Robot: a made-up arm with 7 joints. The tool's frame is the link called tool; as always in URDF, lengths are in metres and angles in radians.
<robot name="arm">
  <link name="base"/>
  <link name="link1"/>
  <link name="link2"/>
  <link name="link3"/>
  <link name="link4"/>
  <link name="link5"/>
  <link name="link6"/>
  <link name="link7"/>
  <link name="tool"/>
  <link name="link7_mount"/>
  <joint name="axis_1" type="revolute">
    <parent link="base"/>
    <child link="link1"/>
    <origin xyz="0 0 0.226" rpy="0 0 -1.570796"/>
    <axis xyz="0 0 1"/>
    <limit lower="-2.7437" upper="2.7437"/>
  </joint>
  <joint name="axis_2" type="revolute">
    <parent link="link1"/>
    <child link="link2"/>
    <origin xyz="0 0 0" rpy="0 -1.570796 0"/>
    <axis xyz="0 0 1"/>
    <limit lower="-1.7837" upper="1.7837"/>
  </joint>
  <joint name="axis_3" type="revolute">
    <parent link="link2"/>
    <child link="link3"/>
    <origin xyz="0.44 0 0" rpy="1.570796 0 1.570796"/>
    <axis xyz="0 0 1"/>
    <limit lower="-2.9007" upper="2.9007"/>
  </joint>
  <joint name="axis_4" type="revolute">
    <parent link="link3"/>
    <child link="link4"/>
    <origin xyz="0.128 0 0" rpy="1.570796 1.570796 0"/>
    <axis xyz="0 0 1"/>
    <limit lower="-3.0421" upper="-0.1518"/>
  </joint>
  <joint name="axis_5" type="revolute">
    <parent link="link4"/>
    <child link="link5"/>
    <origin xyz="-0.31 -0.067 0" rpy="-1.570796 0 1.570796"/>
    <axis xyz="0 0 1"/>
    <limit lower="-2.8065" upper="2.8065"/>
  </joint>
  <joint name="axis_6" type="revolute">
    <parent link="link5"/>
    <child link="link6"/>
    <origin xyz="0 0 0" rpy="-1.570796 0 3.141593"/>
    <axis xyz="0 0 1"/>
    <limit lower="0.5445" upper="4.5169"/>
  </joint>
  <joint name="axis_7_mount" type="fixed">
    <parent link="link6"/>
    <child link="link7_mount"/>
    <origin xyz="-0.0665 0 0"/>
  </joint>
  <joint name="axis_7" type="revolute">
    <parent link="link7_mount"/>
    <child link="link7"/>
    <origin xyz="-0.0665 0 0" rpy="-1.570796 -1.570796 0"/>
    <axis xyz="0 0 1"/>
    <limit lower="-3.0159" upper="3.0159"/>
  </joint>
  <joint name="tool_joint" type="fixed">
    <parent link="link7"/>
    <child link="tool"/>
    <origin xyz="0 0 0" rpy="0 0 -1.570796"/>
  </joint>
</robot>
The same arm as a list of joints. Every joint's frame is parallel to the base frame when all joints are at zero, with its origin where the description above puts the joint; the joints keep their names.
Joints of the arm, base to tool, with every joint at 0 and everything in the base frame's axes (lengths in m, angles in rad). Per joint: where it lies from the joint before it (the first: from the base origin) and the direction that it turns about. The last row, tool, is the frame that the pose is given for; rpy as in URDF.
axis_1: axis 0 0 1 origin 0 0 0.226
axis_2: axis 0 1 0 origin 0 0 0
axis_3: axis 0 0 1 origin 0 0 0.44
axis_4: axis 0 -1 0 origin 0.128 0 0
axis_5: axis 0 0 1 origin -0.067 0 0.31
axis_6: axis 0 -1 0 origin 0 0 0
axis_7: axis 0 0 -1 origin 0.133 0 0
tool: origin 0 0 0 rpy 3.1416 0 0
Joint limits (rad, base to tool): -2.7437..2.7437 -1.7837..1.7837 -2.9007..2.9007 -3.0421..-0.1518 -2.8065..2.8065 0.5445..4.5169 -3.0159..3.0159

